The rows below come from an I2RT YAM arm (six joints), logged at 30 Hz.
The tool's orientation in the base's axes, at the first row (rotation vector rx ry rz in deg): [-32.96, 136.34, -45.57]
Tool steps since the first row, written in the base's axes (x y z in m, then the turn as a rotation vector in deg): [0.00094, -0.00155, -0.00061, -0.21, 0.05, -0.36]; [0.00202, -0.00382, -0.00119, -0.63, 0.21, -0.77]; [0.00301, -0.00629, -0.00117, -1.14, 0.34, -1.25]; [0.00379, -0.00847, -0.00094, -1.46, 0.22, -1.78]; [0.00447, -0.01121, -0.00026, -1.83, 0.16, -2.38]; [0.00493, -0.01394, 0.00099, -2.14, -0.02, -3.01]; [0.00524, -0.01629, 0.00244, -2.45, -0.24, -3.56]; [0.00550, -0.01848, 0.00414, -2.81, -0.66, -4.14]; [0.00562, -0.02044, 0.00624, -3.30, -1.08, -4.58]
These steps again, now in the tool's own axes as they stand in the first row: [0.00037, -0.00094, 0.00162, 0.26, 0.31, 0.09]; [0.00101, -0.00246, 0.00361, 0.64, 0.79, 0.04]; [0.00161, -0.00449, 0.00522, 1.13, 1.30, -0.02]; [0.00213, -0.00641, 0.00643, 1.63, 1.63, 0.19]; [0.00287, -0.00900, 0.00752, 2.17, 2.05, 0.38]; [0.00355, -0.01190, 0.00808, 2.73, 2.39, 0.68]; [0.00407, -0.01463, 0.00826, 3.29, 2.65, 0.94]; [0.00444, -0.01738, 0.00818, 4.00, 2.80, 1.28]; [0.00465, -0.02020, 0.00765, 4.76, 2.88, 1.44]
